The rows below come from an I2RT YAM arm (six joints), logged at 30 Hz.
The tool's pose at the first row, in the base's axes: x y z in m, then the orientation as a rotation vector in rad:
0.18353 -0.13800 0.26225 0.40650 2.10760 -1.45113
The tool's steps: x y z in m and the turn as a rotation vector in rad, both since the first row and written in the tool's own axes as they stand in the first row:
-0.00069 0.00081 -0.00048 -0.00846 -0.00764 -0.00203
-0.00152 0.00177 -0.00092 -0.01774 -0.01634 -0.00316
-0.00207 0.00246 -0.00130 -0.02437 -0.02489 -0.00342
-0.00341 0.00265 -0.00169 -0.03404 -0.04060 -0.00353
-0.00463 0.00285 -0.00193 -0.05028 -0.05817 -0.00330
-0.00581 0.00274 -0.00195 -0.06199 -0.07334 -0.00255
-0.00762 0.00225 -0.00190 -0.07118 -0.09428 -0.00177
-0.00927 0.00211 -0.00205 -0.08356 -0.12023 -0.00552
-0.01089 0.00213 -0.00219 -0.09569 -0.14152 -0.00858
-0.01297 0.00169 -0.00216 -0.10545 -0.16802 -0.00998
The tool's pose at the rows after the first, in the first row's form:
0.18439 -0.13721 0.26217 0.39510 2.10802 -1.44223
0.18545 -0.13640 0.26205 0.38346 2.10763 -1.43181
0.18616 -0.13576 0.26195 0.37384 2.10519 -1.42386
0.18724 -0.13525 0.26270 0.35757 2.09886 -1.41182
0.18827 -0.13489 0.26333 0.33777 2.09484 -1.39213
0.18915 -0.13484 0.26411 0.32219 2.08954 -1.37739
0.19037 -0.13497 0.26553 0.30319 2.07797 -1.36489
0.19159 -0.13479 0.26665 0.27479 2.06628 -1.35079
0.19287 -0.13456 0.26763 0.25094 2.05767 -1.33696
0.19432 -0.13463 0.26918 0.22583 2.04251 -1.32428

